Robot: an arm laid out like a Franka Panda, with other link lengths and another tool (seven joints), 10 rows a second.
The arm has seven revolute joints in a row. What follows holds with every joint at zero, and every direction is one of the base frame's.
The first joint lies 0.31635 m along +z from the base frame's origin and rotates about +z.
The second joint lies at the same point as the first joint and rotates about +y.
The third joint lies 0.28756 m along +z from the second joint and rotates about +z.
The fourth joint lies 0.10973 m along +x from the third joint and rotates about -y.
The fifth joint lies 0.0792 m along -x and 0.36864 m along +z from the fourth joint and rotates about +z.
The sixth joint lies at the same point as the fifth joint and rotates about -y.
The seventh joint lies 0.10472 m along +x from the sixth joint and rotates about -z.
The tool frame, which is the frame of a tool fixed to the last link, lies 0.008 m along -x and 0.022 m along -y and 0.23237 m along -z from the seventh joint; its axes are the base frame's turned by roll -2.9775, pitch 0 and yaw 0.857 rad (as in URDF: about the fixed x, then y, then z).
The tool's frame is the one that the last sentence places.
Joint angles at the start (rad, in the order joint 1, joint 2, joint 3, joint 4, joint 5, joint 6, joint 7):
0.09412, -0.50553, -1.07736, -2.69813, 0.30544, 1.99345, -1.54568
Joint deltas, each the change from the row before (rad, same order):
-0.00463, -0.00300, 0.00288, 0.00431, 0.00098, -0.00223, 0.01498
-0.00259, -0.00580, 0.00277, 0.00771, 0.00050, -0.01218, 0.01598
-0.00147, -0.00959, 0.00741, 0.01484, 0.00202, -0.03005, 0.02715
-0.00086, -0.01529, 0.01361, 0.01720, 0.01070, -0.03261, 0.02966
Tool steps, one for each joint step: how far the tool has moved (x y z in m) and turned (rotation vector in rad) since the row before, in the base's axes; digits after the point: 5 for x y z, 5 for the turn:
0.00039, -0.00226, 0.00241, 0.00196, 0.00524, -0.01342
0.00067, -0.00085, 0.00433, 0.00733, 0.00429, -0.00740
0.00151, 0.00149, 0.00849, 0.01747, 0.00899, -0.00296
0.00442, 0.00308, 0.01263, 0.02121, 0.00160, -0.00311

